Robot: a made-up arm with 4 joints.
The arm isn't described. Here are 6 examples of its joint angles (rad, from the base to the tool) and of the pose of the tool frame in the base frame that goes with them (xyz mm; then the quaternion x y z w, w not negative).
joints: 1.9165 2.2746 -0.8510 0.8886
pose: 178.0 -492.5 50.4 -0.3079 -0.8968 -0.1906 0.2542
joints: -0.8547 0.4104 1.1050 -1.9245
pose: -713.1 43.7 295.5 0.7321 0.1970 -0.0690 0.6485
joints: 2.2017 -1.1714 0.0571 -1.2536
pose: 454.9 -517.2 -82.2 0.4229 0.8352 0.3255 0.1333
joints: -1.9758 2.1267 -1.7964 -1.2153
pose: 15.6 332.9 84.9 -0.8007 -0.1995 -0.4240 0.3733
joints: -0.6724 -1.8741 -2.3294 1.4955
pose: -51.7 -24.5 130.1 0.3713 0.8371 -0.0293 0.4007
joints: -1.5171 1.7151 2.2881 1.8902
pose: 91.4 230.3 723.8 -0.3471 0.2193 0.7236 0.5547
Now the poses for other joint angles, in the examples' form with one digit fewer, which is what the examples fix.
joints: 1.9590 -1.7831 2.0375 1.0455
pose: 72 -254 -369 0.804 -0.312 0.480 0.163
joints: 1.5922 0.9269 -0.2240 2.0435
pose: -1 -649 179 -0.735 -0.666 -0.006 0.127
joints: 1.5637 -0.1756 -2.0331 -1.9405
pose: -116 -190 103 0.788 -0.143 -0.201 0.564
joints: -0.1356 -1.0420 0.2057 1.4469
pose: -717 -44 73 -0.206 -0.083 -0.033 0.974
